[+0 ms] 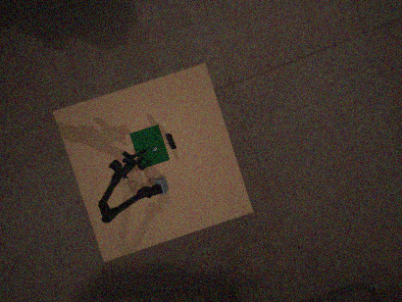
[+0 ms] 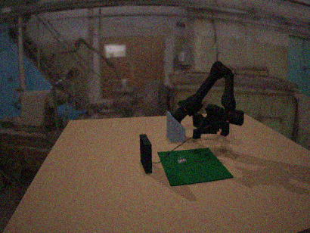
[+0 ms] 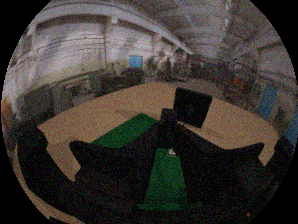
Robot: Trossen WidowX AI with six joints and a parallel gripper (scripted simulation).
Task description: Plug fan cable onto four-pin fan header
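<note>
The green board lies 4 cm ahead of my gripper tip, 2 cm to the right of it and 14 cm below it. The rest, counted from my gripper tip: black fan: 4 cm ahead, 20 cm to the right, 7 cm below; white fan header: 1 cm ahead, 6 cm to the right, 13 cm below; dark plug: 1 cm below.
</note>
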